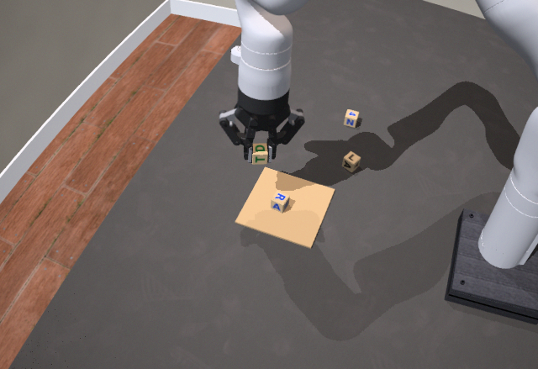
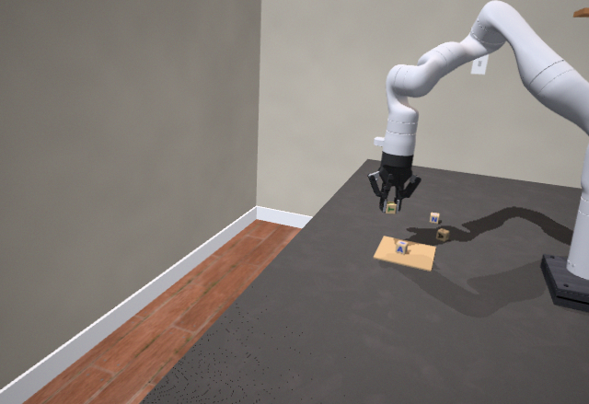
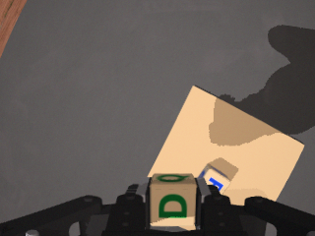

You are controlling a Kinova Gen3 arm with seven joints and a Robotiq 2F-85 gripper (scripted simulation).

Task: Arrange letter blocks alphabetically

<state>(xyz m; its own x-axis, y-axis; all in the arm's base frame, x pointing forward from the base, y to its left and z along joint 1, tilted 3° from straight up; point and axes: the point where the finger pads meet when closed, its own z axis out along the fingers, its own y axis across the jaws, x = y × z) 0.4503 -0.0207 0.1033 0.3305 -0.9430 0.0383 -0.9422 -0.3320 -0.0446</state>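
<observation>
The tan mat is 5 cm behind my hand and 12 cm below it.
</observation>
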